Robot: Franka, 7 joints.
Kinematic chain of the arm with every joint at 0, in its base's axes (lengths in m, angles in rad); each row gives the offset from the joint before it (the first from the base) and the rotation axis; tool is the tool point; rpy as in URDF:
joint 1: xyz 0 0 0.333 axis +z
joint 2: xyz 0 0 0 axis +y
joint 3: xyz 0 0 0.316 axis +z
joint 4: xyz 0.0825 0 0 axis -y
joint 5: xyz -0.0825 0 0.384 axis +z
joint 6: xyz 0 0 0 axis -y
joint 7: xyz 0.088 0 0 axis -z
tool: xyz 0 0 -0.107 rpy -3.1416 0 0
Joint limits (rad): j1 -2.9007..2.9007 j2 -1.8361..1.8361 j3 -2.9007..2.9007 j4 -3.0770..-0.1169 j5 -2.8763..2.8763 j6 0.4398..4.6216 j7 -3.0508..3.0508
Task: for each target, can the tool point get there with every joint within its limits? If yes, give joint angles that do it. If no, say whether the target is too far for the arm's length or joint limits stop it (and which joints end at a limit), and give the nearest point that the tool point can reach.
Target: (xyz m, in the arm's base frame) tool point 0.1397 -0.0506 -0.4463
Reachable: no: joint limits stop it (at a limit: joint 2) | nearest point 0.1598 -0.0579 -0.3485 | short by 0.100 m
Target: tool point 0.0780 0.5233 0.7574
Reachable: yes | joints 2.1533 0.8216 -1.3024 -0.9742 1.6058 4.2648 1.2454
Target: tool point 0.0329 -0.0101 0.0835
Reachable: yes | joints 1.5495 1.3706 0.2143 -2.7014 -0.6577 1.0123 -1.4526
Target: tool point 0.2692 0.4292 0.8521
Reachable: yes | joints -1.1957 0.2328 2.3405 -1.3893 0.2240 2.0379 -2.5835
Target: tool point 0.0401 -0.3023 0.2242
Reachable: yes | joints 0.3425 -0.9295 -2.3194 -2.5534 -2.2034 3.9279 1.0897
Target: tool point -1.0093 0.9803 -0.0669
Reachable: no: too far | nearest point -0.5920 0.5749 0.0985 | short by 0.605 m
